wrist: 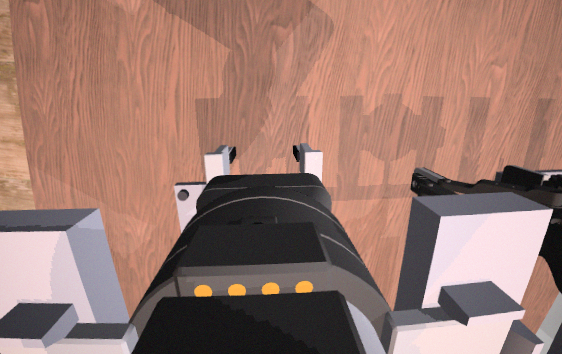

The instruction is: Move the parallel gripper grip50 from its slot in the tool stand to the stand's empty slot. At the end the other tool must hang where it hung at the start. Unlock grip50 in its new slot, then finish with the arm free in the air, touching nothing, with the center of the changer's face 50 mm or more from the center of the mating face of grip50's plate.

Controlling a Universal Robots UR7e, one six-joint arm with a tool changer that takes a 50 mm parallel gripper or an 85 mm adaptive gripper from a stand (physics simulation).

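Places are measured from the arm's base along level axes (x back, y right, z up), in metres.
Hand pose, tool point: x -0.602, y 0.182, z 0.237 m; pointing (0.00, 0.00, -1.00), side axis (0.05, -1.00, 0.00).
After its pixels a point has its place.
The parallel gripper grip50 (264,153) points away from the camera in the lower middle, between two pale holders of the tool stand (482,250) {x -0.564, y 0.132, z 0.219 m}. Its black rounded body carries a row of orange contacts near the camera. Its two pale fingers with black pads stand apart and are open, with nothing between them. The changer's dark block (250,325) lies over the near end of grip50; the seam between them is hidden, and whether they are locked cannot be told. The other tool, the adaptive gripper (525,189), shows in part at the right edge, beyond the right holder.
A left holder (35,265) {x -0.569, y 0.234, z 0.219 m} of the stand rises close to grip50's left side, and the right one stands close on its right. A pale plate with a dark bolt (183,195) {x -0.655, y 0.286, z -0.043 m} lies below on the left. The wooden table top (125,100) {x -0.539, y 0.357, z -0.063 m} carries shadows of the arm and stand.
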